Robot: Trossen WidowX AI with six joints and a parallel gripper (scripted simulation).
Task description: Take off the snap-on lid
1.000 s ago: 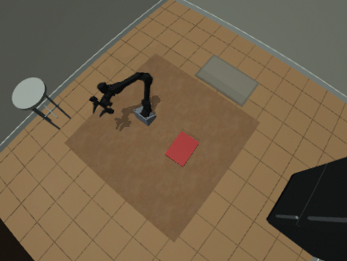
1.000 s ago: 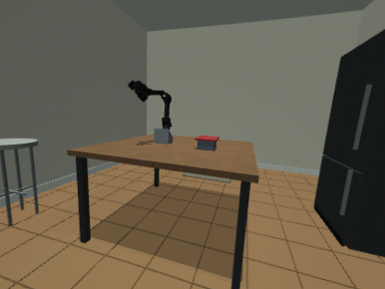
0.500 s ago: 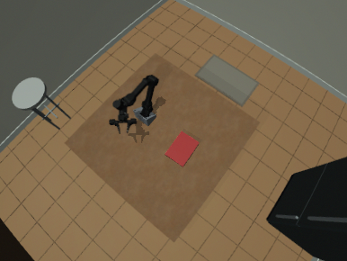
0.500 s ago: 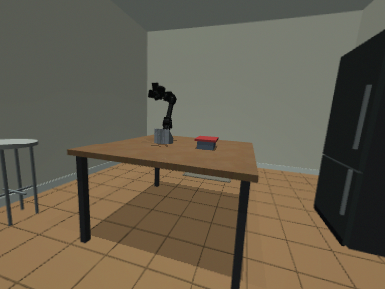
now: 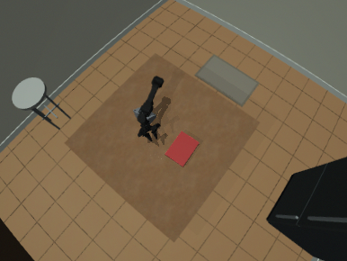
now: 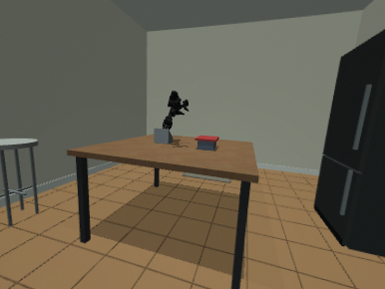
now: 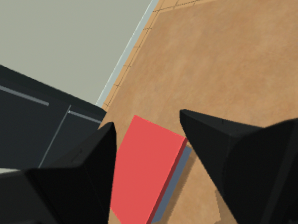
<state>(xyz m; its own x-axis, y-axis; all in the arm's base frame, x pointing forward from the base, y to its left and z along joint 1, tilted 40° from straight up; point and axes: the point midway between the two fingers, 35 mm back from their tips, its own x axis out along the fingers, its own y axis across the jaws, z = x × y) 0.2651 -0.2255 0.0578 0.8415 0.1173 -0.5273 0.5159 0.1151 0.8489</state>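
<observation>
Right now my gripper tip is 220 mm above the red lid, 160 mm short of it and 140 mm to the right of it. The rest, counted from my gripper tip: storage box (260 mm below, 160 mm ahead, 140 mm to the left).
</observation>
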